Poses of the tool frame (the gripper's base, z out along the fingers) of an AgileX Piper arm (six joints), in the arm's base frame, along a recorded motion.
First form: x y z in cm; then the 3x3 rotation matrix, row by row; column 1 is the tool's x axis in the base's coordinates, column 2 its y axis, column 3 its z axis. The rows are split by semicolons.
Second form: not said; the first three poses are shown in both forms.
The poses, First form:
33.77 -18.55 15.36; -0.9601 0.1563 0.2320; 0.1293 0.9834 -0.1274; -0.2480 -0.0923 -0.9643
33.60 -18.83 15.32; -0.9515 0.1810 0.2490; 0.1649 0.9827 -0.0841; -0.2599 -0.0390 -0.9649
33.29 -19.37 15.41; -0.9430 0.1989 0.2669; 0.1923 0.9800 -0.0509; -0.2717 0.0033 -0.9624
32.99 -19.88 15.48; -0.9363 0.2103 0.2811; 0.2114 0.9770 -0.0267; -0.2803 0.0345 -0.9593
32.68 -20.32 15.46; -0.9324 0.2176 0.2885; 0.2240 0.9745 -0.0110; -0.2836 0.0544 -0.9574
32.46 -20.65 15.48; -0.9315 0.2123 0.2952; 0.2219 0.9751 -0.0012; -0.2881 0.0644 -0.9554
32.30 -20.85 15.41; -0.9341 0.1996 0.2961; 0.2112 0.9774 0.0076; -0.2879 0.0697 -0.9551
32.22 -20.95 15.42; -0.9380 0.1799 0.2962; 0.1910 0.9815 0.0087; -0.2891 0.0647 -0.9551
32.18 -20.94 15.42; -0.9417 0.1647 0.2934; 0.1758 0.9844 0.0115; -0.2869 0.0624 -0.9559
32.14 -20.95 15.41; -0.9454 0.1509 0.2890; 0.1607 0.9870 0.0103; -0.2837 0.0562 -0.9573
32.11 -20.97 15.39; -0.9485 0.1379 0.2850; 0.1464 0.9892 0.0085; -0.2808 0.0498 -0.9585
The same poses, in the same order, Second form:
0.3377 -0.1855 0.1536 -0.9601 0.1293 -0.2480 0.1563 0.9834 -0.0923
0.3360 -0.1883 0.1532 -0.9515 0.1649 -0.2599 0.1810 0.9827 -0.0390
0.3329 -0.1937 0.1541 -0.9430 0.1923 -0.2717 0.1989 0.9800 0.0033
0.3299 -0.1988 0.1548 -0.9363 0.2114 -0.2803 0.2103 0.9770 0.0345
0.3268 -0.2032 0.1546 -0.9324 0.2240 -0.2836 0.2176 0.9745 0.0544
0.3246 -0.2065 0.1548 -0.9315 0.2219 -0.2881 0.2123 0.9751 0.0644
0.3230 -0.2085 0.1541 -0.9341 0.2112 -0.2879 0.1996 0.9774 0.0697
0.3222 -0.2095 0.1542 -0.9380 0.1910 -0.2891 0.1799 0.9815 0.0647
0.3218 -0.2094 0.1542 -0.9417 0.1758 -0.2869 0.1647 0.9844 0.0624
0.3214 -0.2095 0.1541 -0.9454 0.1607 -0.2837 0.1509 0.9870 0.0562
0.3211 -0.2097 0.1539 -0.9485 0.1464 -0.2808 0.1379 0.9892 0.0498

